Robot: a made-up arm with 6 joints.
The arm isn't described. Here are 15 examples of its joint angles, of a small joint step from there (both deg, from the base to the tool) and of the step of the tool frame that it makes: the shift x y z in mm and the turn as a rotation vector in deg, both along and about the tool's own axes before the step.
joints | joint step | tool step
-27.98 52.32 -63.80 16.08 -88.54 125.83 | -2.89 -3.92 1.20 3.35 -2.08 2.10 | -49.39 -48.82 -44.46 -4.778 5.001 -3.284
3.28 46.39 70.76 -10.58 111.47 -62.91 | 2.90 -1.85 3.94 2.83 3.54 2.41 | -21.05 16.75 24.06 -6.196 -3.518 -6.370
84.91 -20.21 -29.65 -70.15 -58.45 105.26 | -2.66 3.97 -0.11 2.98 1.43 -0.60 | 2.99 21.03 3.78 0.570 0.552 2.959
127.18 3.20 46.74 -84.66 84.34 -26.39 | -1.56 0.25 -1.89 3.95 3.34 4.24 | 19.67 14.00 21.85 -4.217 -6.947 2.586
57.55 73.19 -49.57 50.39 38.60 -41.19 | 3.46 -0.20 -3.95 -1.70 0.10 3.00 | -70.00 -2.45 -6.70 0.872 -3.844 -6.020
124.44 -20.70 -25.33 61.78 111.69 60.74 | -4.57 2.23 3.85 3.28 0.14 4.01 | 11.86 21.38 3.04 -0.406 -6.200 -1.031
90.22 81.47 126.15 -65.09 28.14 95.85 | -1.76 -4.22 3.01 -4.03 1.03 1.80 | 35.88 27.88 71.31 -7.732 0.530 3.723
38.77 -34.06 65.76 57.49 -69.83 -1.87 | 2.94 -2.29 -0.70 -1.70 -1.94 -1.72 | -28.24 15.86 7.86 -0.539 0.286 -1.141
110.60 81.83 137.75 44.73 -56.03 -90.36 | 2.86 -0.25 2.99 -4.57 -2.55 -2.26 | 18.19 -21.43 -23.49 4.272 1.194 2.887
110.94 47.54 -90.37 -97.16 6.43 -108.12 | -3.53 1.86 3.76 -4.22 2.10 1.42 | 6.92 28.11 -66.39 5.465 -5.439 -3.785
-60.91 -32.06 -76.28 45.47 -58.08 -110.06 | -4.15 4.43 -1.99 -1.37 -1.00 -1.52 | 10.60 -8.76 -80.34 -0.655 -5.392 0.560
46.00 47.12 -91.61 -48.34 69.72 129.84 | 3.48 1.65 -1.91 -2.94 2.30 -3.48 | 33.63 5.76 27.71 -1.591 5.177 3.048
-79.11 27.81 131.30 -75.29 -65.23 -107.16 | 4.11 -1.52 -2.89 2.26 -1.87 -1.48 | -3.33 8.18 10.52 2.083 3.066 -0.213
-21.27 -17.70 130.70 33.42 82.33 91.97 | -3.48 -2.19 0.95 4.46 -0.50 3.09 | -14.77 -18.78 -5.51 -3.347 -4.384 -1.156
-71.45 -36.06 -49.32 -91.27 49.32 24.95 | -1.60 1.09 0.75 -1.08 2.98 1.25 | -3.63 17.49 4.49 -3.004 0.925 0.494
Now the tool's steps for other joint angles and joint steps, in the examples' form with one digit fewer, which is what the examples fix.
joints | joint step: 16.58 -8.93 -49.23 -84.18 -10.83 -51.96 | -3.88 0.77 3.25 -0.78 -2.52 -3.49
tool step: 4.3 -9.0 -15.5 2.58 3.06 -0.17
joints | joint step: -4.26 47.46 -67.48 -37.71 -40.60 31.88 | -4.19 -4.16 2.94 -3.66 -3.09 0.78
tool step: 9.5 -34.5 -22.1 -0.08 2.78 -4.86
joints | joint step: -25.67 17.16 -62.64 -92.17 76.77 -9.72 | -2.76 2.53 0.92 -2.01 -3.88 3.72
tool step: -17.6 -4.6 3.2 2.33 -0.22 -1.72
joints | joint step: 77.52 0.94 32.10 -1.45 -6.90 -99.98 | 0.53 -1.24 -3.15 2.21 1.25 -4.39
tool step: 10.5 -17.7 -4.5 -0.80 2.81 1.33
